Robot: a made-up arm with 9 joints. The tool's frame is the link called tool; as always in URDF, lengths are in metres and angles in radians. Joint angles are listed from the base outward.
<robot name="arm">
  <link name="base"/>
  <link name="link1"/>
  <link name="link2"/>
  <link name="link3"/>
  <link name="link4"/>
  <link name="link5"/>
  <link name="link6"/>
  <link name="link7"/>
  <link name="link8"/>
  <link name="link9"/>
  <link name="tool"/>
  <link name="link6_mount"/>
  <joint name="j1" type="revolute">
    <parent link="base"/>
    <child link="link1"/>
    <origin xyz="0 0 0.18"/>
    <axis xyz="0 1 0"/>
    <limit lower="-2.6" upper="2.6"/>
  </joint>
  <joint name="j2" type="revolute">
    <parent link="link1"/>
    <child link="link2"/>
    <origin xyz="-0.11 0 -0.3"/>
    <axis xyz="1 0 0"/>
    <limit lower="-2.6" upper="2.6"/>
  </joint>
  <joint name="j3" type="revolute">
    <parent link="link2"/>
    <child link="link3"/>
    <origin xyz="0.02 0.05 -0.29"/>
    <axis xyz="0 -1 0"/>
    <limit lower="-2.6" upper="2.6"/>
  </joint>
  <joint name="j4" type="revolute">
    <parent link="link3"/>
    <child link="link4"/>
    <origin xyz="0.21 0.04 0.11"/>
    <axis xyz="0 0 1"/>
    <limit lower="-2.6" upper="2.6"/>
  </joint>
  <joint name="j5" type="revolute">
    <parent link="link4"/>
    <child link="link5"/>
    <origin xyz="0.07 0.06 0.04"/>
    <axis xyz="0 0 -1"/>
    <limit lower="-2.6" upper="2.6"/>
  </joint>
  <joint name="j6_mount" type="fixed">
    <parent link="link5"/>
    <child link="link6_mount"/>
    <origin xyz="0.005 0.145 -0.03"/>
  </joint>
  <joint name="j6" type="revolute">
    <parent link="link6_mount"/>
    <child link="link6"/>
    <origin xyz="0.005 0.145 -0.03"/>
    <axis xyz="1 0 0"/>
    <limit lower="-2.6" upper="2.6"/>
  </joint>
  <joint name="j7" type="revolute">
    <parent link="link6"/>
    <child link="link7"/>
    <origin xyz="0 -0.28 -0.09"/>
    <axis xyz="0 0 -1"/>
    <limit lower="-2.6" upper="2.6"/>
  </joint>
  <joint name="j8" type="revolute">
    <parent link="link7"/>
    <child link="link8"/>
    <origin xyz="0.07 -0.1 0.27"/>
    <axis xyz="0 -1 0"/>
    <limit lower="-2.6" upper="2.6"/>
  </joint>
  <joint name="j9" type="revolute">
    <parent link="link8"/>
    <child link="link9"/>
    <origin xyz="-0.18 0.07 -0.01"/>
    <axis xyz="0 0 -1"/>
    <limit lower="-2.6" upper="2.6"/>
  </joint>
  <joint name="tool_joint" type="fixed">
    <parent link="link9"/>
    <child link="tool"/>
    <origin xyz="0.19 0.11 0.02"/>
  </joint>
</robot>
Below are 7 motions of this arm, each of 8 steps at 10 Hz.
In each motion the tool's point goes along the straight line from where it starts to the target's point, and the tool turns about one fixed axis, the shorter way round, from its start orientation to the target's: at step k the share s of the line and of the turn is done. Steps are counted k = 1, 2, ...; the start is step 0. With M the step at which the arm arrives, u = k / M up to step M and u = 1 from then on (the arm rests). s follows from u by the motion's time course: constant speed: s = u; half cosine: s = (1 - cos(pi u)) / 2; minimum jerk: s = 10 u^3 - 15 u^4 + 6 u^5.
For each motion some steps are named. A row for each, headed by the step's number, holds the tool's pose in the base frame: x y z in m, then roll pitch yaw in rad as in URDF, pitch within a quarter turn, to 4 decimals.
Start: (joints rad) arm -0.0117 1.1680 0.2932 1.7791 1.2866 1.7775 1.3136 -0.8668 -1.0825
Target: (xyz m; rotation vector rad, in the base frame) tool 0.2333 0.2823 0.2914 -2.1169 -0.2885 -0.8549
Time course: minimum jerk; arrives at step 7
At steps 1, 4, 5, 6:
1: 0.2412 0.4217 -0.0325 -2.7342 -0.8971 0.1862
4: 0.2363 0.3348 0.1694 -2.3772 -0.8023 -0.0229
5: 0.2345 0.3030 0.2434 -2.2635 -0.7568 -0.0807
6: 0.2335 0.2856 0.2837 -2.2052 -0.7303 -0.1082

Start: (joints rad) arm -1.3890 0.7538 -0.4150 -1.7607 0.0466 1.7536 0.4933 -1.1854 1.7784
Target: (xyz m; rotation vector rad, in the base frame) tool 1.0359 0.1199 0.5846 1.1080 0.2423 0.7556
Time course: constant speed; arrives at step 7
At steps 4, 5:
4: 0.9721 0.3382 0.3683 1.6359 0.1325 0.9167
5: 0.9934 0.2654 0.4404 1.4489 0.0385 0.8362

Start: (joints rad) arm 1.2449 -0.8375 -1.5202 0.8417 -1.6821 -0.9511 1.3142 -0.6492 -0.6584
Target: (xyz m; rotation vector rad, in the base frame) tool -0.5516 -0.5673 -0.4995 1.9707 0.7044 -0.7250
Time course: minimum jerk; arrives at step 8
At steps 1, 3, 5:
1: -0.2644 -0.1074 -0.2568 2.4800 0.2667 2.0940
3: -0.3400 -0.2285 -0.3207 2.5375 0.4269 1.6820
5: -0.4713 -0.4387 -0.4316 2.4427 0.7046 0.8785

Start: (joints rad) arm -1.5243 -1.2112 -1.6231 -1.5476 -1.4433 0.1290 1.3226 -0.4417 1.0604
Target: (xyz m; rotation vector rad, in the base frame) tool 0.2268 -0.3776 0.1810 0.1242 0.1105 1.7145
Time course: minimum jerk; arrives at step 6
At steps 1, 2, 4, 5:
1: 0.3734 -0.4537 0.2835 -0.4757 0.1963 2.4903
2: 0.3469 -0.4399 0.2650 -0.3775 0.1230 2.3610
4: 0.2587 -0.3942 0.2033 -0.0008 -0.0154 1.8935
5: 0.2322 -0.3804 0.1848 0.1206 -0.0204 1.7465

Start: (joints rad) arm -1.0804 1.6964 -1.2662 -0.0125 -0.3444 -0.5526 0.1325 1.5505 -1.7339
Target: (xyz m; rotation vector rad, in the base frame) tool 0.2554 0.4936 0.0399 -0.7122 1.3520 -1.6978
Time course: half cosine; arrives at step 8
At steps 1, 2, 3, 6, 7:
1: 0.0072 0.5488 0.2369 -2.0251 0.2374 -3.0844
2: 0.0351 0.5426 0.2147 -1.9397 0.2552 -2.9685
3: 0.0770 0.5333 0.1815 -1.8089 0.2634 -2.7926
6: 0.2176 0.5020 0.0699 -1.3986 0.1343 -2.2256
7: 0.2456 0.4958 0.0477 -1.3303 0.0836 -2.1232

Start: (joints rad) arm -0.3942 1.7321 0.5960 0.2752 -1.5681 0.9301 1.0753 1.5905 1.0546
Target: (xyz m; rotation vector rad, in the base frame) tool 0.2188 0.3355 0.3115 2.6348 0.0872 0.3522
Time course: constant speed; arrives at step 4
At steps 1, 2, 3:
1: 0.3030 0.1987 0.1844 2.7487 0.1789 -0.2451
2: 0.2749 0.2443 0.2268 2.7298 0.0371 -0.1260
3: 0.2469 0.2899 0.2691 2.6940 -0.1014 -0.0037

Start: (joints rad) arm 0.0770 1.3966 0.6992 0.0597 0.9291 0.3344 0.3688 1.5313 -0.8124
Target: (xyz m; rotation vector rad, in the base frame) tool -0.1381 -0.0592 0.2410 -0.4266 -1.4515 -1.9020
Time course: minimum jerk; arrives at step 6
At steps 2, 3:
2: 0.1293 -0.0605 0.0758 0.4557 -0.3717 -1.8884
3: 0.0311 -0.0600 0.1364 0.6571 -0.5397 -2.1394

